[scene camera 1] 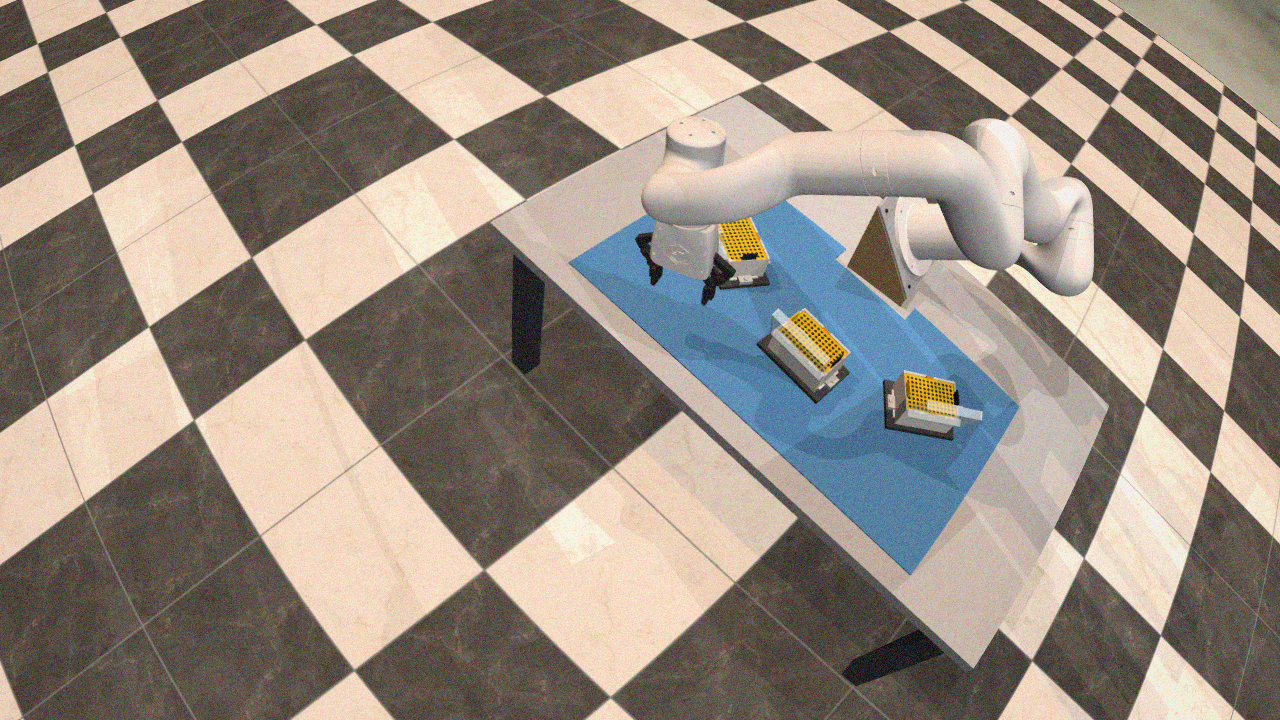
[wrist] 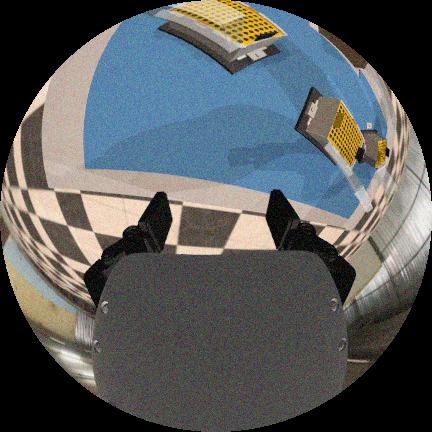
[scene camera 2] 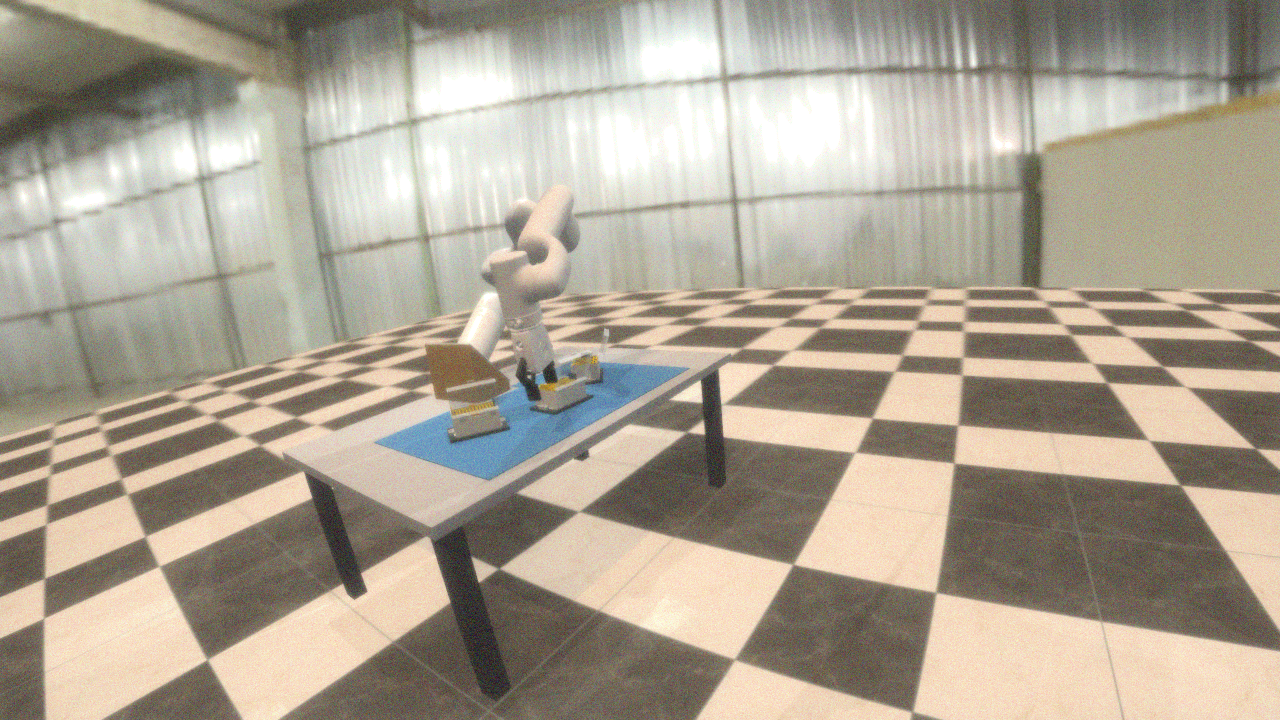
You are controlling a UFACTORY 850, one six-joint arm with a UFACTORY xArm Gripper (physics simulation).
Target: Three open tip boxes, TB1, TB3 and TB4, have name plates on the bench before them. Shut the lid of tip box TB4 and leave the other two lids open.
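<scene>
Tip box TB4 (scene camera 1: 744, 241) (scene camera 2: 477, 420) (wrist: 250, 25) stands at the upper-left end of the row in scene camera 1. Its clear lid (scene camera 2: 471, 391) (wrist: 227, 12) is raised; the arm hides it in scene camera 1. TB1 (scene camera 1: 820, 340) (scene camera 2: 562, 396) (wrist: 345, 132) is the middle box, lid (scene camera 1: 796, 333) (wrist: 357, 192) up. TB3 (scene camera 1: 921, 398) (scene camera 2: 588, 367) (wrist: 374, 150) is at the other end, lid (scene camera 1: 968, 413) (scene camera 2: 605, 338) up. No name plate is readable. My gripper (scene camera 1: 682, 288) (scene camera 2: 541, 383) (wrist: 218, 203) is open and empty, above the mat on TB4's outer side.
The boxes stand on a blue mat (scene camera 1: 859, 501) (scene camera 2: 483, 461) (wrist: 150, 90) on a grey table (scene camera 1: 1029, 501) (scene camera 2: 393, 483) (wrist: 65, 100). The arm's brown base bracket (scene camera 1: 878, 255) (scene camera 2: 460, 371) (wrist: 345, 45) stands at the mat's inner edge.
</scene>
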